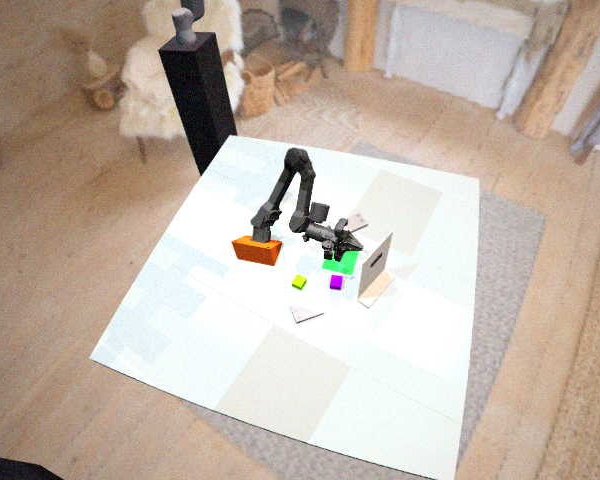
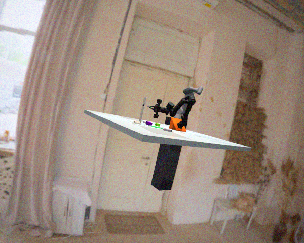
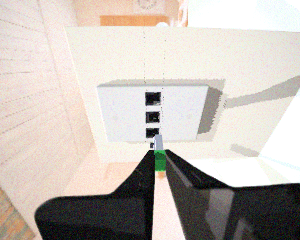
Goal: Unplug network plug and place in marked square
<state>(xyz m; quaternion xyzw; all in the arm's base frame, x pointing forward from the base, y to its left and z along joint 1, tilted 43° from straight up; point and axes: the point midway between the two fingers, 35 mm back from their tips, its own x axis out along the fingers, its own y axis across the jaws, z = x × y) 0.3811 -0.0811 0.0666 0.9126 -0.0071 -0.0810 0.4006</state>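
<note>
The green marked square lies 9 cm behind my gripper tip, 5 cm to the left of it and 17 cm below it. Also, from my gripper tip: purple cube: 8 cm behind, 6 cm to the right, 16 cm below; upright grey panel: 6 cm ahead, 4 cm to the right, 6 cm below; green network plug: right at my gripper tip.
</note>
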